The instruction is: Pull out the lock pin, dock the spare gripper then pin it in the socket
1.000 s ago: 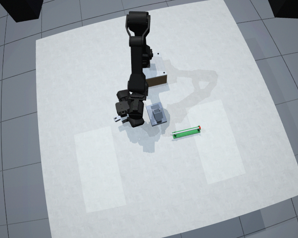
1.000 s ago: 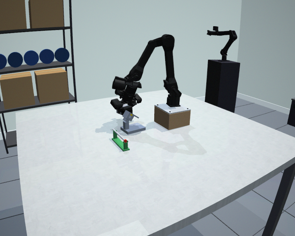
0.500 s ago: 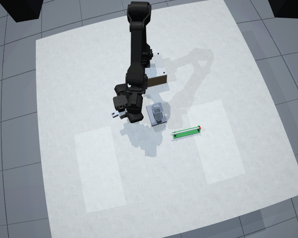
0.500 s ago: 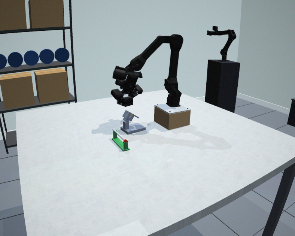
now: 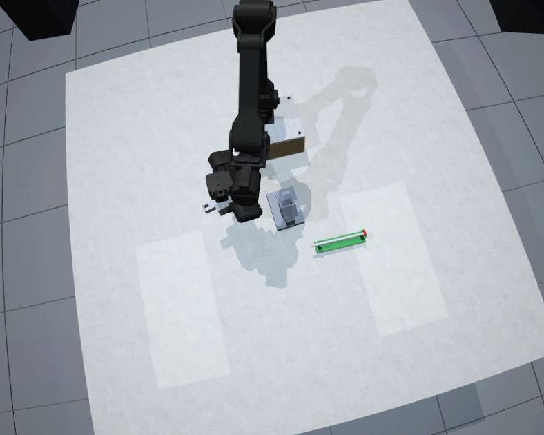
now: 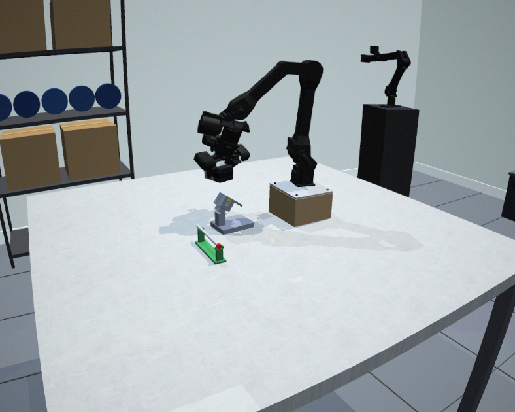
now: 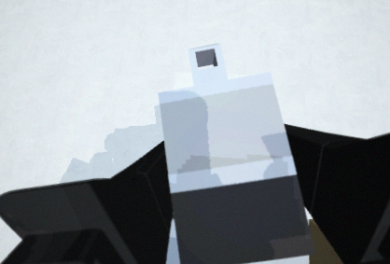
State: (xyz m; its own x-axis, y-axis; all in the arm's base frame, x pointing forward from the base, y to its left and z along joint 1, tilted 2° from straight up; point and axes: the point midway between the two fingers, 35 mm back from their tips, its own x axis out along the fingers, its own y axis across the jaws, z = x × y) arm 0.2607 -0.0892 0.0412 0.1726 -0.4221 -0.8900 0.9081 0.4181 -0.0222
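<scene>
The green rack is 30 cm to the left of my gripper tip, 9 cm below it and 9 cm ahead of it. From my gripper tip the other things lie so: grey mount: 16 cm to the left, 7 cm below; then spare gripper: 2 cm above.
</scene>
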